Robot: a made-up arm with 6 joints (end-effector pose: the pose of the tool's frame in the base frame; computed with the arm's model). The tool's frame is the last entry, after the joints.
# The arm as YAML. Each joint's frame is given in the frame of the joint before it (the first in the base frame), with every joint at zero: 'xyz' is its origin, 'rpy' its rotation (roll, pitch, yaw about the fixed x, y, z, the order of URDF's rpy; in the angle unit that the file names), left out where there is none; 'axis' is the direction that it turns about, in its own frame. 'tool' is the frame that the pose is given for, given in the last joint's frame.
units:
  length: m
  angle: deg
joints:
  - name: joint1
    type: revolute
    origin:
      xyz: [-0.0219, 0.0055, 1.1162]
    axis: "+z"
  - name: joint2
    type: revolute
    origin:
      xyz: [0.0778, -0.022, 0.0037]
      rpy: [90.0, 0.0, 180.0]
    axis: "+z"
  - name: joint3
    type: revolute
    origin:
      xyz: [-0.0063, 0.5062, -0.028]
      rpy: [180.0, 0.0, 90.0]
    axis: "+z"
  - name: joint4
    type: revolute
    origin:
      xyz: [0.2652, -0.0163, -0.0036]
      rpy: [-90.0, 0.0, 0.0]
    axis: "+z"
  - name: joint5
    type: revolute
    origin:
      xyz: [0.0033, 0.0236, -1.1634]
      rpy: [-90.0, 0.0, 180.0]
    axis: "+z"
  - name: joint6
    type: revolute
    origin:
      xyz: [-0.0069, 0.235, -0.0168]
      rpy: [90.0, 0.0, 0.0]
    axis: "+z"
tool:
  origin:
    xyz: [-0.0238, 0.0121, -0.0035]
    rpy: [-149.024, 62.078, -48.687]
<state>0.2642 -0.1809 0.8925 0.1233 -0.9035 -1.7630</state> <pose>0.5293 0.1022 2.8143 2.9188 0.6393 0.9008</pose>
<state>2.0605 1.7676 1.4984 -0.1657 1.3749 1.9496</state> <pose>-0.8898 1.6759 1.1847 0.5242 -0.4994 1.2764</pose>
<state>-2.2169 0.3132 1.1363 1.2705 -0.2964 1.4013</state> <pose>-0.7165 -0.7983 2.7679 0.7967 -0.9135 2.6408</pose>
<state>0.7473 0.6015 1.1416 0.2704 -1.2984 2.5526</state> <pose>1.0484 0.9346 2.1946 -1.6925 0.4005 0.3221</pose>
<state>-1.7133 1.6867 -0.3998 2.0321 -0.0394 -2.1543</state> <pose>-0.1137 -0.0814 -0.3016 -2.0919 -0.4988 1.2986</pose>
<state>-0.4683 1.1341 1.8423 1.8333 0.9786 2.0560</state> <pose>1.3203 -0.5233 2.2906 -2.5412 -0.9697 -0.8194</pose>
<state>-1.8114 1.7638 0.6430 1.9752 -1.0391 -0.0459</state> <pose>-0.5858 -1.3316 -0.0414 0.3351 1.9818 -2.4090</pose>
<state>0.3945 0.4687 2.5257 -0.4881 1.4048 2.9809</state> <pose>-0.6327 -0.3653 2.4256 1.6562 -1.5161 -1.4463</pose>
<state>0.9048 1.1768 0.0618 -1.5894 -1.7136 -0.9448</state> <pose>0.6408 1.1526 0.3946 -0.5053 -1.2620 1.6279</pose>
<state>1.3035 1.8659 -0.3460 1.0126 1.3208 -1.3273</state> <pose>-0.1441 0.1658 -0.2510 0.6626 3.0333 -0.4047</pose>
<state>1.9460 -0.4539 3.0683 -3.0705 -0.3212 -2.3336</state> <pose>0.5233 -1.1835 0.7264 -2.1047 1.5330 -0.1504</pose>
